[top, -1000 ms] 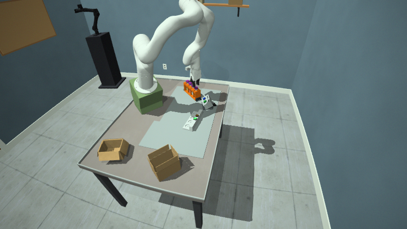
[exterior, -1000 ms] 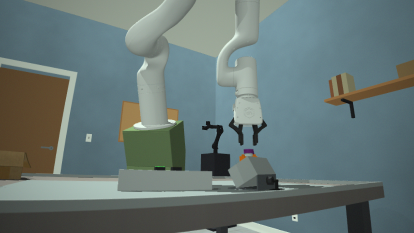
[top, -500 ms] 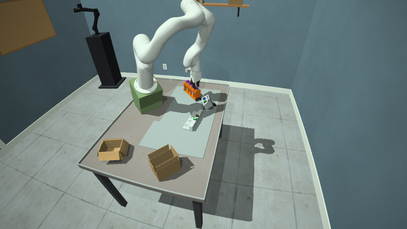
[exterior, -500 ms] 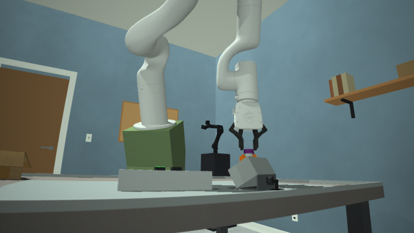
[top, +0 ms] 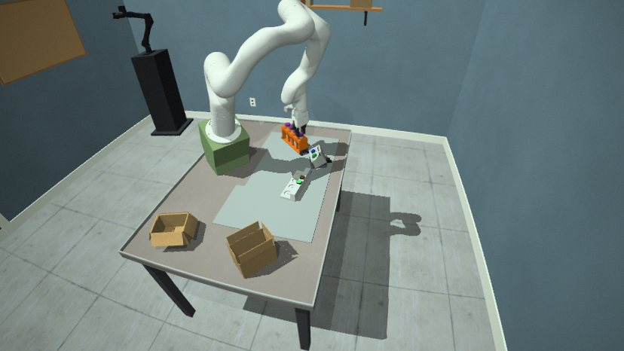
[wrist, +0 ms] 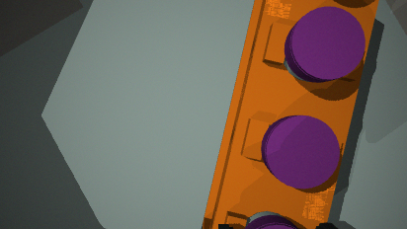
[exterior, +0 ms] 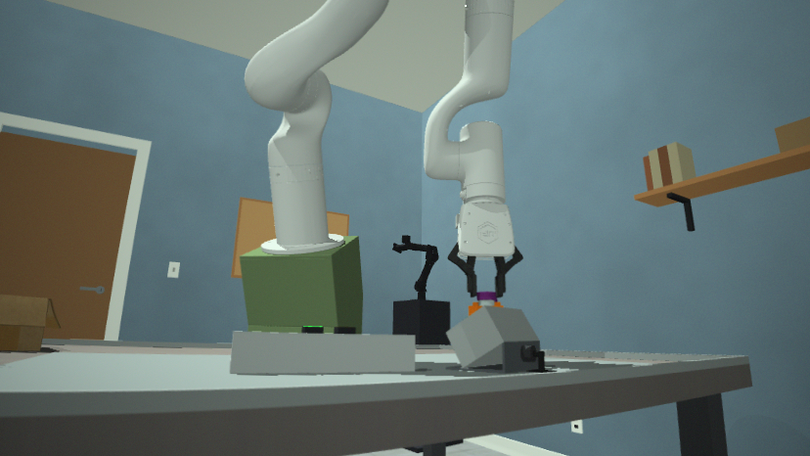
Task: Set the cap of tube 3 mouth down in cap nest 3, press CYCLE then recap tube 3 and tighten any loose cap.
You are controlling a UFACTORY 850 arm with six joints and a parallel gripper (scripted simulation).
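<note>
The green key is 9 cm ahead of my hand, 14 cm to the right of it and 7 cm below it. Round my hand: blue key 8 cm ahead, 10 cm to the right, 7 cm below; grey key housing 10 cm ahead, 12 cm to the right, 8 cm below.
</note>
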